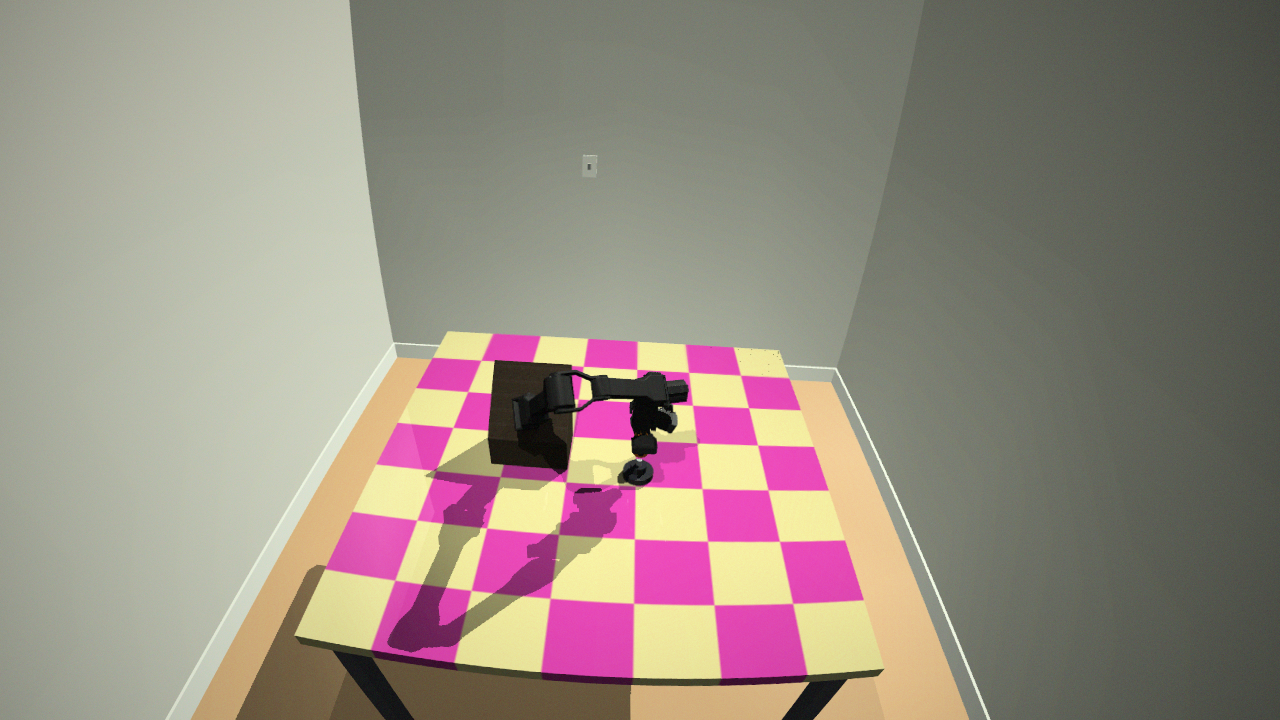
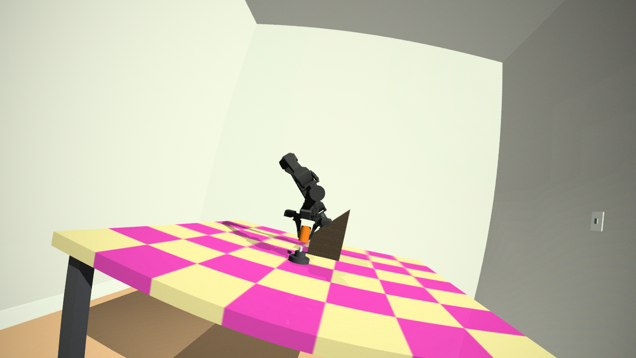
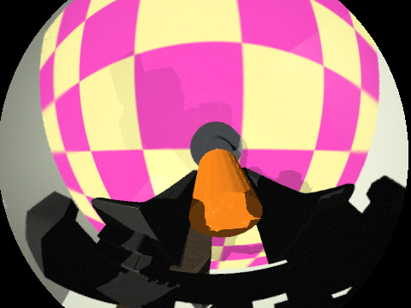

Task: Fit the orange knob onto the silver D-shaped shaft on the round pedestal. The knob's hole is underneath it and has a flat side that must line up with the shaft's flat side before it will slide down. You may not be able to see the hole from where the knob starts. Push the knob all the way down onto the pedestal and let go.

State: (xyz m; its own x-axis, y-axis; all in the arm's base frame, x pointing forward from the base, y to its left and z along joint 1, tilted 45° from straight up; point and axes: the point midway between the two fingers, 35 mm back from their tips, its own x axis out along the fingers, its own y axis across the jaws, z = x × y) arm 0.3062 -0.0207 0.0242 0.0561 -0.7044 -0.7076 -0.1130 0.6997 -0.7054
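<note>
My gripper tip is 3 cm below the orange knob. Round my gripper tip: round dark pedestal 6 cm below.
</note>
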